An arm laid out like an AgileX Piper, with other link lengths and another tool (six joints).
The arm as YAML. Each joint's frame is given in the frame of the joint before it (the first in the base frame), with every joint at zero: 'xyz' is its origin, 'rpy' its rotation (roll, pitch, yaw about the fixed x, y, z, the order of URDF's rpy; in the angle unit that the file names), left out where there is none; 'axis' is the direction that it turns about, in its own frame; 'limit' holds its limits. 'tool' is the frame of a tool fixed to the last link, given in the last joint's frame.
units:
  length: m
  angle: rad
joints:
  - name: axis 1
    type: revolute
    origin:
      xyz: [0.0, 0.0, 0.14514]
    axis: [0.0, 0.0, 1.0]
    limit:
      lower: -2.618
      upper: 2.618
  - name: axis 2
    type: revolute
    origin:
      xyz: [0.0, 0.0, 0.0]
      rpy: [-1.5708, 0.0, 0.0]
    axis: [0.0, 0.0, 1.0]
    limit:
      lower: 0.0
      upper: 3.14
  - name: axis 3
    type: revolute
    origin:
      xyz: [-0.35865, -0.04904, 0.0]
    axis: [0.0, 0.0, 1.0]
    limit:
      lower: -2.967
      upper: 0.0
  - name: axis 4
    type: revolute
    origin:
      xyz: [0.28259, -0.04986, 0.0]
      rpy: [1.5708, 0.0, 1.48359]
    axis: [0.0, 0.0, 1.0]
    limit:
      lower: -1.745
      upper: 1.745
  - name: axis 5
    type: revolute
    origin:
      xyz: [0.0, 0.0, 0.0]
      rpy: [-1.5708, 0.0, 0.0]
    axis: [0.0, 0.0, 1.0]
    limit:
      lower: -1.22
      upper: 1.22
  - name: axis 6
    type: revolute
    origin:
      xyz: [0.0, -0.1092, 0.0]
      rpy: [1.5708, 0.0, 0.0]
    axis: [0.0, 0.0, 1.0]
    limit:
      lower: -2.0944
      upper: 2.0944
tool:
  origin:
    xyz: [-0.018, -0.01, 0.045]
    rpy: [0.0, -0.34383, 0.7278]
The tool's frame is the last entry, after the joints.
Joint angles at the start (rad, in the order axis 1, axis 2, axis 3, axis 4, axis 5, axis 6): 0.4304 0.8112 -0.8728 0.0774 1.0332 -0.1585
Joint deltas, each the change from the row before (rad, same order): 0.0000 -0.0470 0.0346 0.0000 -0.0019 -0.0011; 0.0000 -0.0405 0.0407 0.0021 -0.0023 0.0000; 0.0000 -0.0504 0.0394 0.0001 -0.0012 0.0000; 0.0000 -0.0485 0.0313 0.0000 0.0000 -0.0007; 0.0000 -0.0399 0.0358 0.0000 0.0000 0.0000; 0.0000 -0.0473 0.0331 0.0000 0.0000 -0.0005; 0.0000 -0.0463 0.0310 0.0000 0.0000 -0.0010; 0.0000 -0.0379 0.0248 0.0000 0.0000 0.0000; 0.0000 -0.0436 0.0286 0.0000 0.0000 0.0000; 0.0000 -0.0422 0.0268 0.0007 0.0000 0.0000
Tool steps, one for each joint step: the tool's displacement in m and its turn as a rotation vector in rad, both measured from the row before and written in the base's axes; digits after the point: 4 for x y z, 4 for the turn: -0.0117 -0.0054 -0.0052 0.0054 -0.0133 0.0007; -0.0102 -0.0044 -0.0092 0.0028 -0.0010 0.0002; -0.0118 -0.0054 -0.0078 0.0052 -0.0110 -0.0001; -0.0109 -0.0050 -0.0056 0.0068 -0.0159 0.0005; -0.0088 -0.0040 -0.0090 0.0017 -0.0037 0.0000; -0.0097 -0.0045 -0.0075 0.0056 -0.0131 0.0004; -0.0090 -0.0041 -0.0073 0.0058 -0.0143 0.0007; -0.0070 -0.0032 -0.0061 0.0055 -0.0119 0.0000; -0.0077 -0.0035 -0.0074 0.0063 -0.0136 0.0000; -0.0070 -0.0031 -0.0071 0.0070 -0.0137 0.0002
